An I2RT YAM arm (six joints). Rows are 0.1 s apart.
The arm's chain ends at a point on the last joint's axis. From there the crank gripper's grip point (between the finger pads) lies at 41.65 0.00 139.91 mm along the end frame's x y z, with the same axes.
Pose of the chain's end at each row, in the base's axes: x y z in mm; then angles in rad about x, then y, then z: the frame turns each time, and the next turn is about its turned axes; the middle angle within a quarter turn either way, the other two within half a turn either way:
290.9, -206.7, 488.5, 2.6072, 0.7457, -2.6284
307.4, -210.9, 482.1, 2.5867, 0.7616, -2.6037
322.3, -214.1, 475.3, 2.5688, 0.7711, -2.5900
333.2, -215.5, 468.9, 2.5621, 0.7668, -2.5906
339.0, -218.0, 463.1, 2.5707, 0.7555, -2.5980
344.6, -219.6, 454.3, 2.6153, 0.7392, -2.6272
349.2, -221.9, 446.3, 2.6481, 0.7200, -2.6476
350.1, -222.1, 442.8, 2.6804, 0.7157, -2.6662
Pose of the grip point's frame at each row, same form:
359.2, -254.0, 368.4, 2.6072, 0.7457, -2.6284
378.1, -259.1, 363.8, 2.5867, 0.7616, -2.6037
394.4, -263.5, 358.4, 2.5688, 0.7711, -2.5900
404.7, -265.9, 352.1, 2.5621, 0.7668, -2.5906
409.0, -268.1, 345.2, 2.5707, 0.7555, -2.5980
412.1, -266.1, 333.5, 2.6153, 0.7392, -2.6272
413.9, -265.8, 323.0, 2.6481, 0.7200, -2.6476
414.0, -262.8, 318.0, 2.6804, 0.7157, -2.6662

